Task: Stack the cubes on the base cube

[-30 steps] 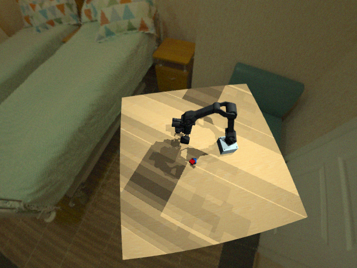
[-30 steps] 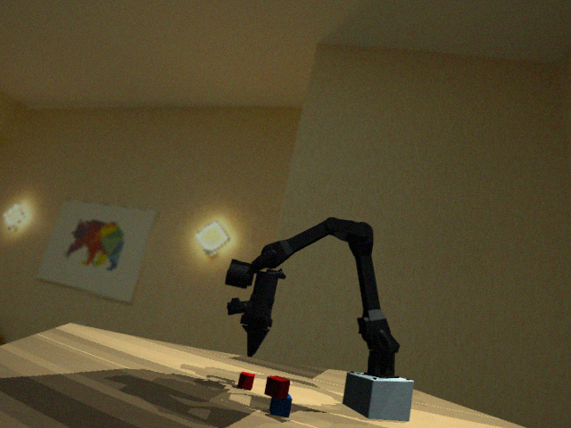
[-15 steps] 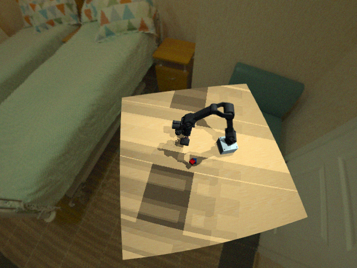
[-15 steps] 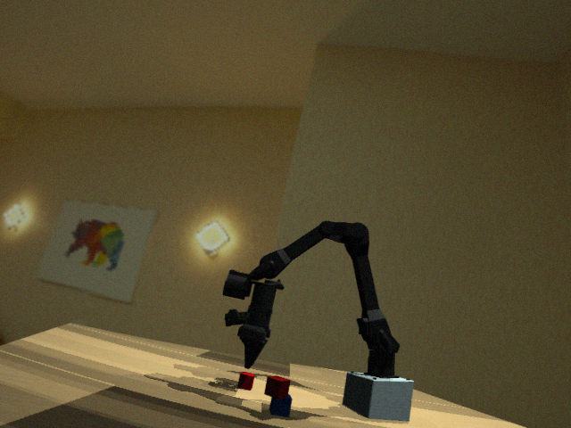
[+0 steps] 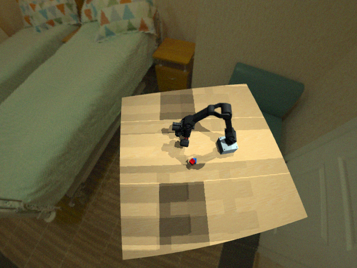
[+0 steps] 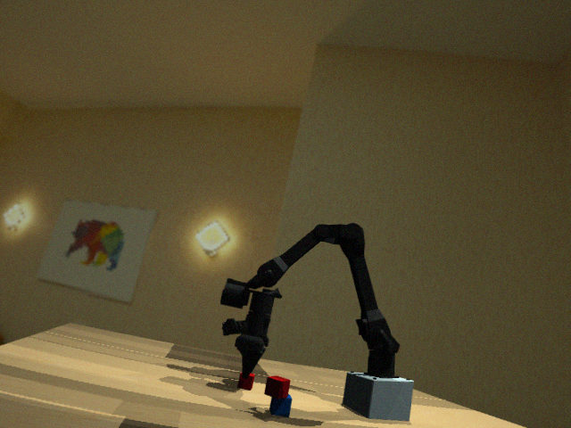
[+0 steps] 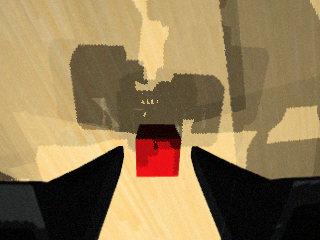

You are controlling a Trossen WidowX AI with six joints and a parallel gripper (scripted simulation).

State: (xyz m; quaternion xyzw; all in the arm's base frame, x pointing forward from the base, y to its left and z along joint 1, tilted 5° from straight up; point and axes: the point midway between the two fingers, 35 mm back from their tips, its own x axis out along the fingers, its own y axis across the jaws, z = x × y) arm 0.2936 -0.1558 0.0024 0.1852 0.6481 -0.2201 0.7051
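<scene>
Now: the blue base cube 1 cm ahead of my gripper tip, 18 cm to the left of it and 1 cm below it.
</scene>
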